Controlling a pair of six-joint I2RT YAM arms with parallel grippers.
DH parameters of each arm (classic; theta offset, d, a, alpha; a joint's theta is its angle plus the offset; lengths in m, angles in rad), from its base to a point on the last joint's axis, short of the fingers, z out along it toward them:
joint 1: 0 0.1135 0.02 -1.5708
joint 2: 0 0 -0.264 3.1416
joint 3: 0.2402 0 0.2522 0
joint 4: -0.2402 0 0.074 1.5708
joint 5: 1.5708 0 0 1.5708
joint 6: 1.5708 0.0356 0 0
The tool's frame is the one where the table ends.
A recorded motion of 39 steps. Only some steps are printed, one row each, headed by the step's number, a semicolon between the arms.
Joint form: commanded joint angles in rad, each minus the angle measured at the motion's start. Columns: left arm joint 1, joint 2, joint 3, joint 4, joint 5, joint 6; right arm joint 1, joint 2, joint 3, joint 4, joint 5, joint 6.
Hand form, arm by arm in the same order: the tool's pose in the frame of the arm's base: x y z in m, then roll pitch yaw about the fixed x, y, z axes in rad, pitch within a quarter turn. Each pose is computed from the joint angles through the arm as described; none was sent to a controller.
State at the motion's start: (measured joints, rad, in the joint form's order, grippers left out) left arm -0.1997 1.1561 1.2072 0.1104 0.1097 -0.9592; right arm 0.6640 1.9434 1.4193 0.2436 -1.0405 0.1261
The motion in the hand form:
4: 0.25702 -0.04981 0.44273 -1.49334 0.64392 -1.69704; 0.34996 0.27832 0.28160 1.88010 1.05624 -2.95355
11: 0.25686 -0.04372 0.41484 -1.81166 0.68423 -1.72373; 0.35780 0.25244 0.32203 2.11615 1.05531 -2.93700
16: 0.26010 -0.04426 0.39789 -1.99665 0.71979 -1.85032; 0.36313 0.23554 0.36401 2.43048 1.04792 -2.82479
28: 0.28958 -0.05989 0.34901 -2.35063 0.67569 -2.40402; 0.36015 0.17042 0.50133 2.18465 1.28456 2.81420
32: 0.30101 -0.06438 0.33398 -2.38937 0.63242 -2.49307; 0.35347 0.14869 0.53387 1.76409 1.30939 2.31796
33: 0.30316 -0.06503 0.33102 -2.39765 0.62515 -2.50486; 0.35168 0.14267 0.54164 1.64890 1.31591 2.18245
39: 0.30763 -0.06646 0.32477 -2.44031 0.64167 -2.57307; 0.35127 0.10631 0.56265 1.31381 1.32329 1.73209
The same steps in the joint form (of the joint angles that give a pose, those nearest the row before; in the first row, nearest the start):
4: 0.0054 -0.0004 0.0347 -0.1347 -0.1312 0.0351; -0.0526 -0.0385 0.0095 0.0000 0.1778 0.1900
11: 0.0050 0.0027 0.0340 -0.3822 -0.3021 0.0504; -0.1019 -0.1045 0.1309 -0.2953 0.3422 0.1011
16: 0.0049 0.0244 0.0340 -0.4933 -0.3052 0.0900; -0.1293 -0.1072 0.3418 -0.6192 0.5222 -0.0015
28: 0.0042 0.1667 0.0340 -0.6111 -0.0397 0.2796; -0.2419 -0.1068 0.8201 -0.8140 0.8167 0.0725
32: 0.0042 0.2205 0.0340 -0.6111 0.0221 0.3056; -0.2823 -0.1072 0.9224 -0.7996 0.8621 0.1217
33: 0.0042 0.2308 0.0340 -0.6111 0.0282 0.3090; -0.2941 -0.1068 0.9472 -0.7935 0.8743 0.1247
39: 0.0038 0.2526 0.0340 -0.6104 0.0401 0.3639; -0.3826 -0.1072 1.0152 -0.7790 0.9114 0.1217

